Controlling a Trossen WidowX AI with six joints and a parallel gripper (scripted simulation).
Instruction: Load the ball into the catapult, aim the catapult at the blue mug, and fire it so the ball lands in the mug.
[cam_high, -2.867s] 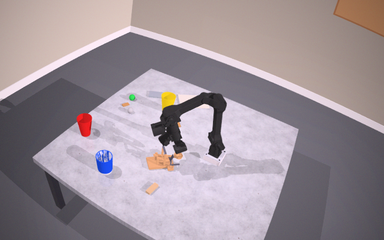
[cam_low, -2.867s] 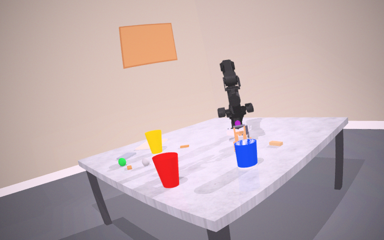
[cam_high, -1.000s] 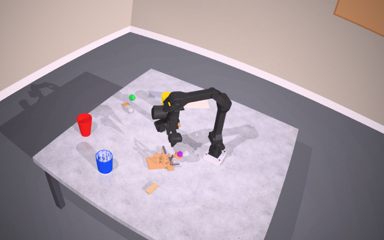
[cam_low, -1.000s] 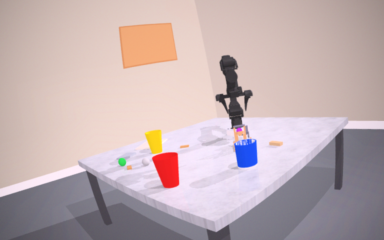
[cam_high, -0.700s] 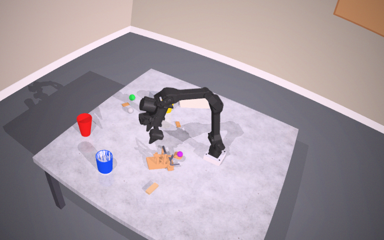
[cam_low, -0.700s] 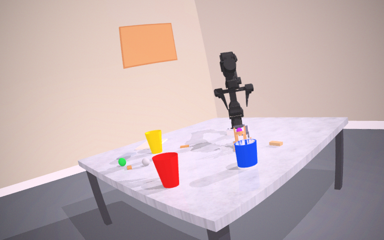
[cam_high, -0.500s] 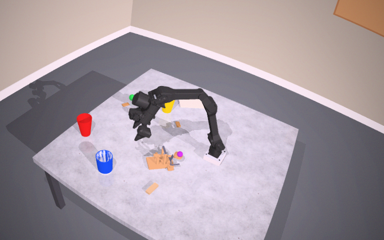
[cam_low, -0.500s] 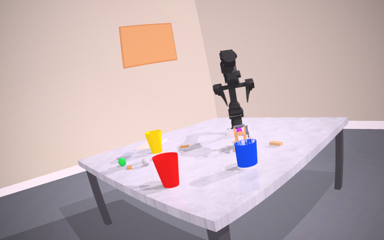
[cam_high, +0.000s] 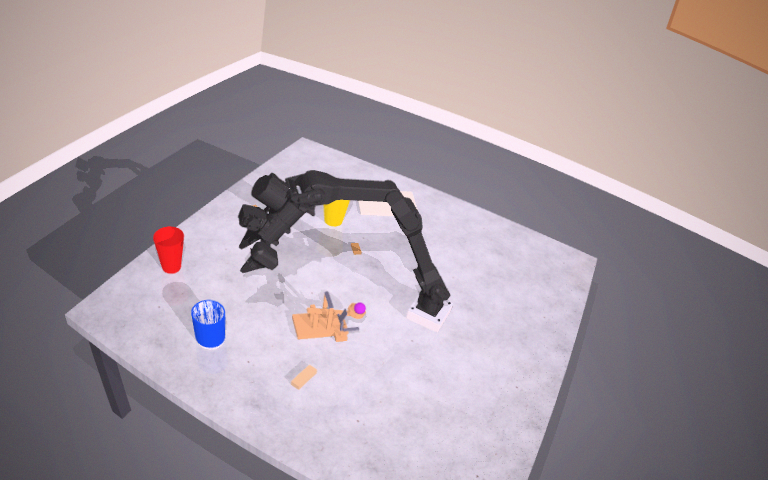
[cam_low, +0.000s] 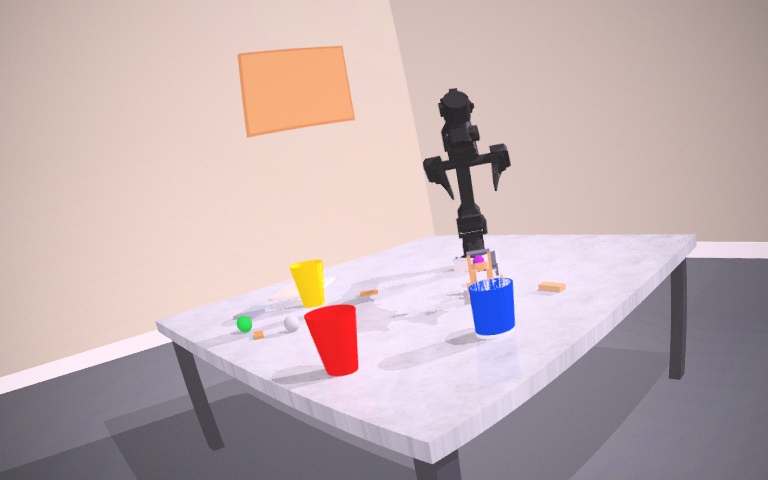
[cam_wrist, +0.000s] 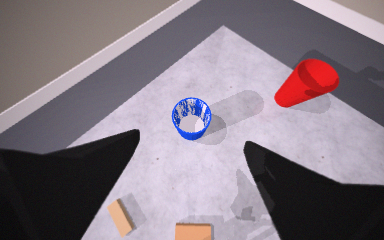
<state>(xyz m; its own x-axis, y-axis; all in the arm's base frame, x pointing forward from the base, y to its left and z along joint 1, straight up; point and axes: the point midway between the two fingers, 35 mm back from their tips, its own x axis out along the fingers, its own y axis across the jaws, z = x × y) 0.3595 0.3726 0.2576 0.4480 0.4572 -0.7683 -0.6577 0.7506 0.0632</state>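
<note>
My gripper tip is now 240 mm to the left of the purple ball, 230 mm past it and 210 mm above it. Round my gripper tip: wooden catapult 220 mm below, 190 mm behind, 180 mm to the right; then blue mug 240 mm below, 70 mm to the left, 60 mm ahead; then red cup 340 mm ahead, 240 mm below, 70 mm to the right.
</note>
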